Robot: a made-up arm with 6 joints. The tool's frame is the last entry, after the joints. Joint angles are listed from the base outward.
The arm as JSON. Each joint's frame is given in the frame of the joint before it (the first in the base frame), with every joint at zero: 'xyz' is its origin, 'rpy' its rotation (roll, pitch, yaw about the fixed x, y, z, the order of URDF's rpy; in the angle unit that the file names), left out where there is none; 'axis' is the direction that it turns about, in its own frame. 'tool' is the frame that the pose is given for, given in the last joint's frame.
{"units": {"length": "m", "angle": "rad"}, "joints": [
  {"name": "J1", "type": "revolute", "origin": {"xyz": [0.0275, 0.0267, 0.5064]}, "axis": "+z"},
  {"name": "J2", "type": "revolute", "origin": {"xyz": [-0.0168, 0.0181, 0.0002]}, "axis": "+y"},
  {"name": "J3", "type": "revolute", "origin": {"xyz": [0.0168, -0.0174, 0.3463]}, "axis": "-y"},
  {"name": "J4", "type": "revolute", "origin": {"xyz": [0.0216, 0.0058, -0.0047]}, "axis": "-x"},
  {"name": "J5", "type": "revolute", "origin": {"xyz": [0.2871, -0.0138, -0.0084]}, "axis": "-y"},
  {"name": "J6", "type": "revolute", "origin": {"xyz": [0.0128, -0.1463, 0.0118]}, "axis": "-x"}
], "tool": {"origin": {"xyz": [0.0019, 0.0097, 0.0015], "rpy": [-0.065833, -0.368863, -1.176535]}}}
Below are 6 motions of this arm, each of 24 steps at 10 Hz.
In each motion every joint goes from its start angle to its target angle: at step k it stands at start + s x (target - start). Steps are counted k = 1, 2, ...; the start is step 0. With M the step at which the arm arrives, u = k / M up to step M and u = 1 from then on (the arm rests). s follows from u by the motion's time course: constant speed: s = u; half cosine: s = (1 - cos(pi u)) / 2; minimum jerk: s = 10 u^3 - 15 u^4 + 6 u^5.
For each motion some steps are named. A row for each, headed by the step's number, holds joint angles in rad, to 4 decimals.
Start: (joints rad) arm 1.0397 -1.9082 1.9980 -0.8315 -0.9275 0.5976
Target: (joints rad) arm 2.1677 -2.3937 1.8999 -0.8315 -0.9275 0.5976
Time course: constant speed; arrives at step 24
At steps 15, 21, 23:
15: 1.7447 -2.2116 1.9367 -0.8315 -0.9275 0.5976
21: 2.0267 -2.3330 1.9122 -0.8315 -0.9275 0.5976
23: 2.1207 -2.3735 1.9040 -0.8315 -0.9275 0.5976

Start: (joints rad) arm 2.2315 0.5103 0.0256 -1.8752 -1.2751 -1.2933
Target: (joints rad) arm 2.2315 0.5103 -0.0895 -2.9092 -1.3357 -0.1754
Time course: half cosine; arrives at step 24
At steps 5, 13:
5: 2.2315 0.5103 0.0137 -1.9820 -1.2814 -1.1778
13: 2.2315 0.5103 -0.0395 -2.4597 -1.3094 -0.6614

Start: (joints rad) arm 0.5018 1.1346 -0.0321 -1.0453 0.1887 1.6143
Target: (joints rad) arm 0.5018 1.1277 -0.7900 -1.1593 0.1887 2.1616
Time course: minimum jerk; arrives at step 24
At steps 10, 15, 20, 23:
10: 0.5018 1.1322 -0.2948 -1.0848 0.1887 1.8040
15: 0.5018 1.1296 -0.5814 -1.1279 0.1887 2.0110
20: 0.5018 1.1279 -0.7631 -1.1553 0.1887 2.1422
23: 0.5018 1.1277 -0.7895 -1.1592 0.1887 2.1612

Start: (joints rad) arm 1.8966 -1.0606 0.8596 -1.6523 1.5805 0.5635
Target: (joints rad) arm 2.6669 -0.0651 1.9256 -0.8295 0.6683 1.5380
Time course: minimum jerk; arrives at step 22
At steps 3, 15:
3: 1.9124 -1.0402 0.8814 -1.6355 1.5618 0.5834
15: 2.5221 -0.2522 1.7252 -0.9841 0.8397 1.3548

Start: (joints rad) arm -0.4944 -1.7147 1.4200 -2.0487 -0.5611 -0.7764
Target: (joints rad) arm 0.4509 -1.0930 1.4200 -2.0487 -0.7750 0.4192
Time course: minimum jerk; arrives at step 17
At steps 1, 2, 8, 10, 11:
1: -0.4926 -1.7135 1.4200 -2.0487 -0.5615 -0.7742
2: -0.4816 -1.7063 1.4200 -2.0487 -0.5640 -0.7602
8: -0.0738 -1.4381 1.4200 -2.0487 -0.6563 -0.2444
10: 0.1314 -1.3031 1.4200 -2.0487 -0.7027 0.0151
11: 0.2243 -1.2421 1.4200 -2.0487 -0.7237 0.1326

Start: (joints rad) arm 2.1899 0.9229 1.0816 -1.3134 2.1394 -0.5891
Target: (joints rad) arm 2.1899 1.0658 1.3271 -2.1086 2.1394 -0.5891
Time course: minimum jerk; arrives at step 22
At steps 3, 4, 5, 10, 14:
3: 2.1899 0.9258 1.0866 -1.3297 2.1394 -0.5891
4: 2.1899 0.9293 1.0926 -1.3491 2.1394 -0.5891
5: 2.1899 0.9345 1.1015 -1.3778 2.1394 -0.5891
10: 2.1899 0.9822 1.1835 -1.6436 2.1394 -0.5891
14: 2.1899 1.0291 1.2641 -1.9045 2.1394 -0.5891

